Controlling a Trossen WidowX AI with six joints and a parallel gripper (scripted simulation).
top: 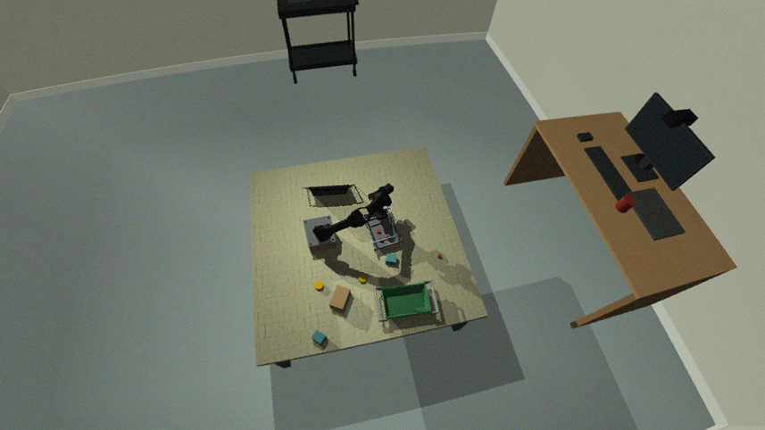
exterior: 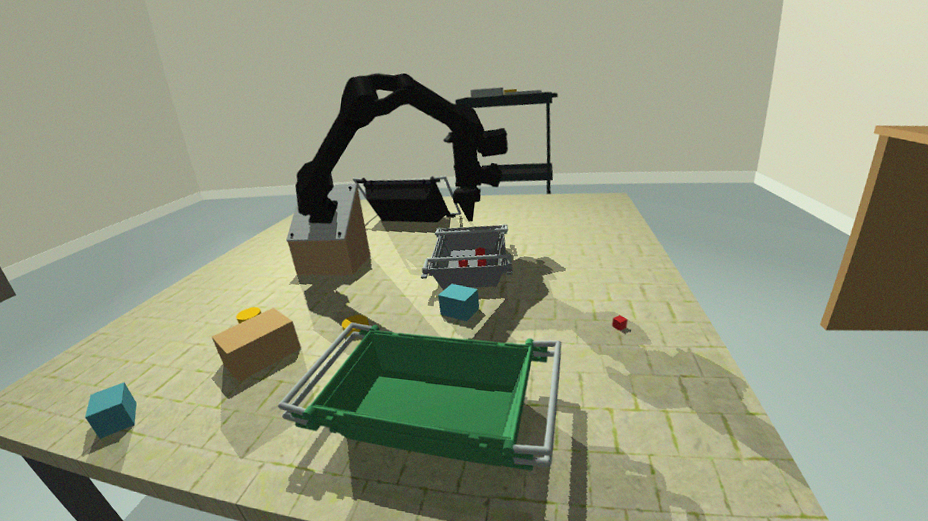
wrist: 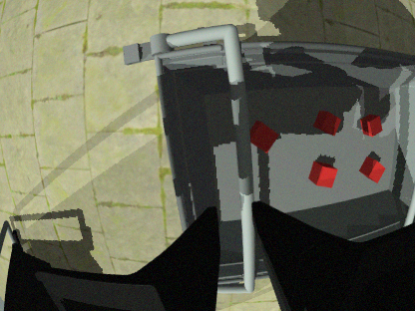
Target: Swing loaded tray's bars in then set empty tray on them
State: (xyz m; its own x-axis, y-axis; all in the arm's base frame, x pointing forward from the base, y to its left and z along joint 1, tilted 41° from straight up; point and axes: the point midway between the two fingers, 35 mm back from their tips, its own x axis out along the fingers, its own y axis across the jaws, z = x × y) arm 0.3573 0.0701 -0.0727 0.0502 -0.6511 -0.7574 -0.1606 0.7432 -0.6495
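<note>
Now: the black tray 27 cm behind my gripper tip, 26 cm to the left of it and 1 cm below it. From my gripper tip the other things lie so: tan box 30 cm behind, 48 cm to the right, 6 cm below.
</note>
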